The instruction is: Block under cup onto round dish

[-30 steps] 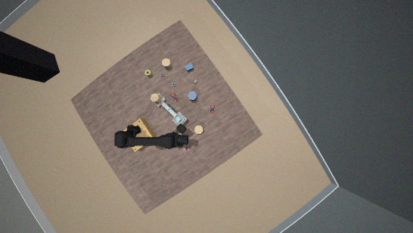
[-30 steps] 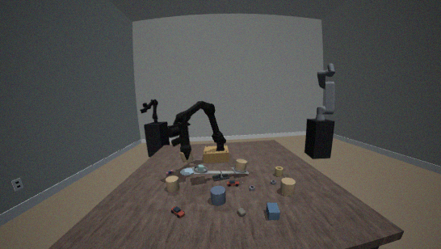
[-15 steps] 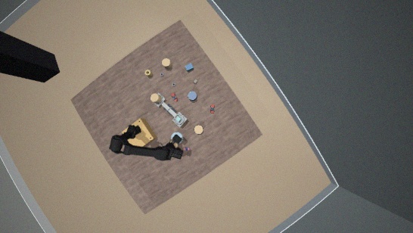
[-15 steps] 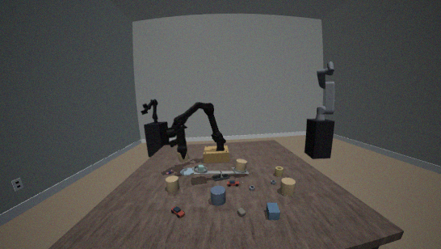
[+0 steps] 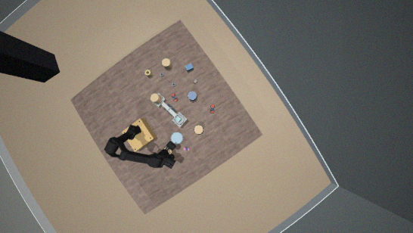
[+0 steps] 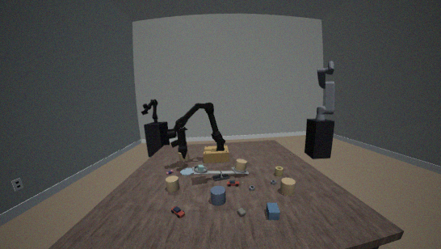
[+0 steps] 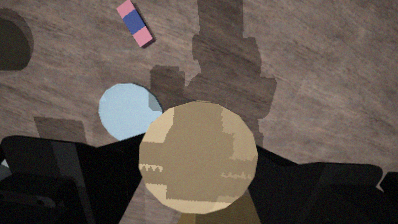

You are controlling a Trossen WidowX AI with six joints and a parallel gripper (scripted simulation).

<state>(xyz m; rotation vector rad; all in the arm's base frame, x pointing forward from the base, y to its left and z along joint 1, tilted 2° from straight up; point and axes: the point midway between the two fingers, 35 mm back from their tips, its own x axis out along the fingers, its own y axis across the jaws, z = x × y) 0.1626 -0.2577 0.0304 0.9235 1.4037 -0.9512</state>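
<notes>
Now: gripper tip 9 cm short of the round light blue dish, 7 cm above it and 5 cm to the right of it. From my gripper tip the other things lie so: blue cylinder: 38 cm ahead, 29 cm to the left, 4 cm below; then cup: 43 cm to the left, 9 cm ahead, 2 cm below.
</notes>
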